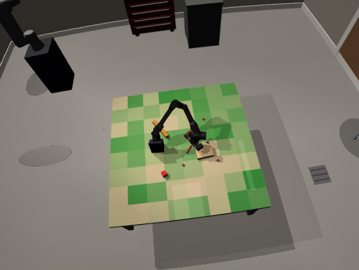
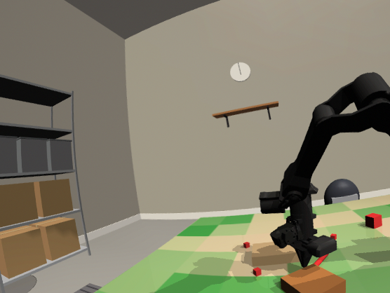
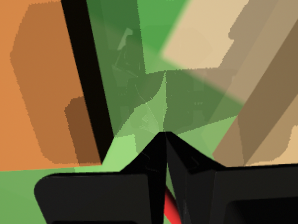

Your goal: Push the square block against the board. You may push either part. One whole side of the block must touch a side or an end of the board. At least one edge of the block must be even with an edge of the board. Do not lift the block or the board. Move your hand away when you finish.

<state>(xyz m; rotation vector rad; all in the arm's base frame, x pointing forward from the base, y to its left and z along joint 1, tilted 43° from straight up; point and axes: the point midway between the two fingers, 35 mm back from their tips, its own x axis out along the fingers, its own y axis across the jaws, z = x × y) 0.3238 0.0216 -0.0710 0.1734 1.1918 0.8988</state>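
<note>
Right now the thin red stick is 5 cm behind my gripper tip and 3 cm to the right of it. From my gripper tip the other things lie so: red cube 29 cm behind, 23 cm to the right, 1 cm above; flat tan slab 8 cm to the right, 8 cm ahead, 1 cm above; brown square block 10 cm to the left, 1 cm behind, 1 cm above.
</note>
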